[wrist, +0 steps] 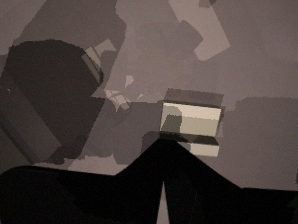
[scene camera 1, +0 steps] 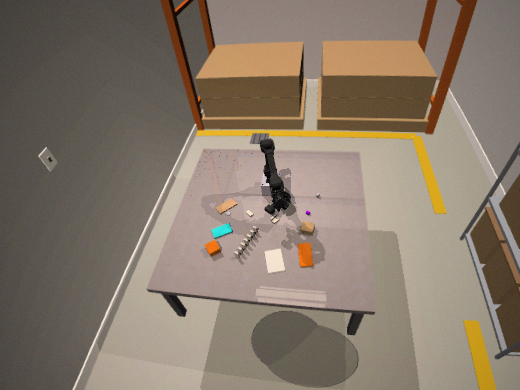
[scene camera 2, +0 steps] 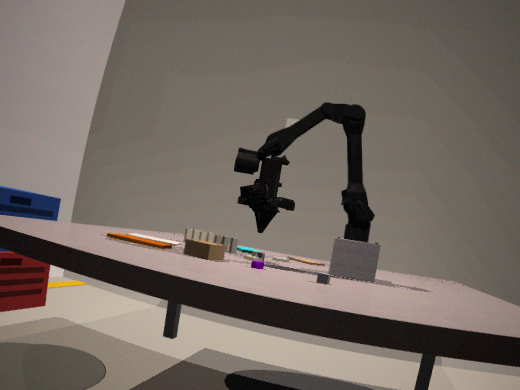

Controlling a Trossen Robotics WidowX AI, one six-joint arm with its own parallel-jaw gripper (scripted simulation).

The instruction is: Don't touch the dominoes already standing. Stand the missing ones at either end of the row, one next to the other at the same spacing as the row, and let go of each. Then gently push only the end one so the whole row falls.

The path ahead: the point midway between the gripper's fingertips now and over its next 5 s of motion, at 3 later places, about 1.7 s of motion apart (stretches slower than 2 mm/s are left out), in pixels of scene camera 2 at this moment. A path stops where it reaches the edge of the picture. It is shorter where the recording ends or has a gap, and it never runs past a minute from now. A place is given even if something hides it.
The gripper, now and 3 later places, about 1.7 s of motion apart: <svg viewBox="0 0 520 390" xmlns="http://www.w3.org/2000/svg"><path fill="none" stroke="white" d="M260 232L250 238L243 244L245 210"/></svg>
